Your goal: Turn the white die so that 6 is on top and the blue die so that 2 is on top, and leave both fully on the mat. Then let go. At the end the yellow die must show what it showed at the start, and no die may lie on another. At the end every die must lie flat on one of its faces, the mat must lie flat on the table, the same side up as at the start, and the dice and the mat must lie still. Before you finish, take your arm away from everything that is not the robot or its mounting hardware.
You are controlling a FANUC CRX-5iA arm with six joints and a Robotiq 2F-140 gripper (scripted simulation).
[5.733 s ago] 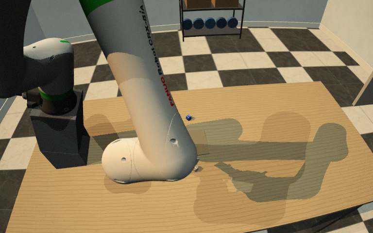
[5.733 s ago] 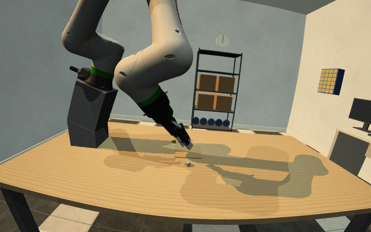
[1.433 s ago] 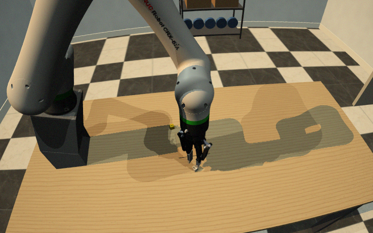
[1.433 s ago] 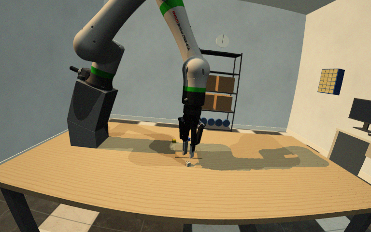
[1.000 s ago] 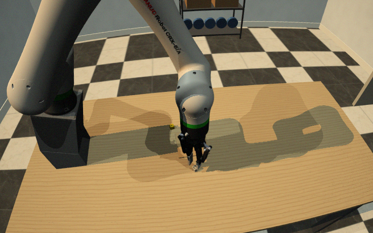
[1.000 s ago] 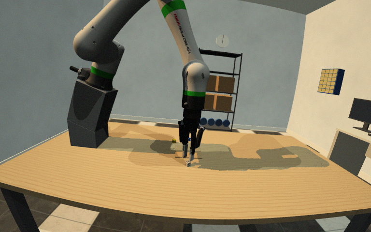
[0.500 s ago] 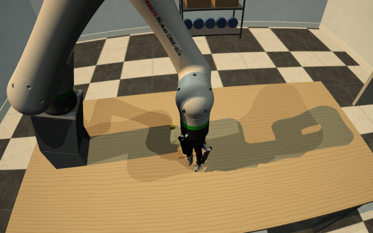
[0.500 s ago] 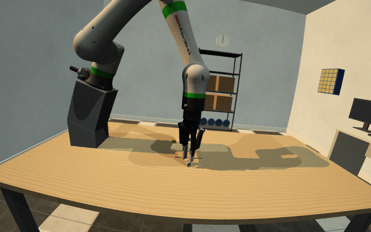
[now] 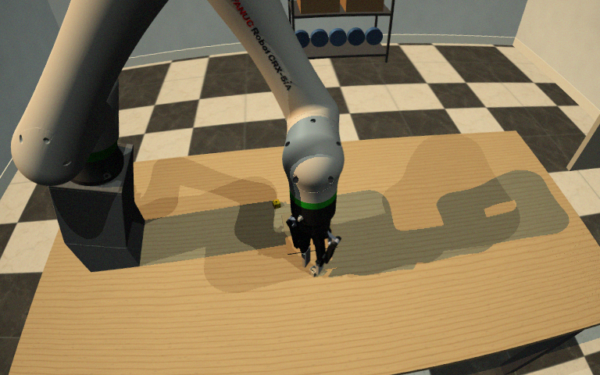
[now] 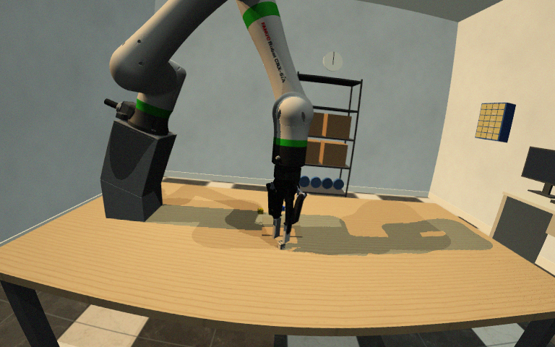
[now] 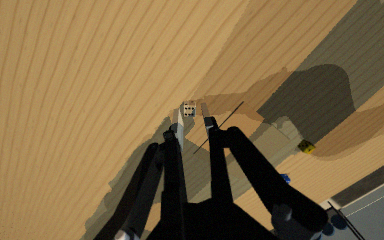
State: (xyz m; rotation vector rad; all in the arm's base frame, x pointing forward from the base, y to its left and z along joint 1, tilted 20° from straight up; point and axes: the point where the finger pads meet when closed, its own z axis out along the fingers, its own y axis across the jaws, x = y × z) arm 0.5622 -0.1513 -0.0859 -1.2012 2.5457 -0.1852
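Right now the white die is 50 mm below my hand. From my hand the other things lie so: blue die (10 mm ahead, 290 mm to the left, 50 mm below); tan mat (10 mm ahead, 140 mm to the left, 60 mm below); yellow die (80 mm behind, 240 mm to the left, 50 mm below).
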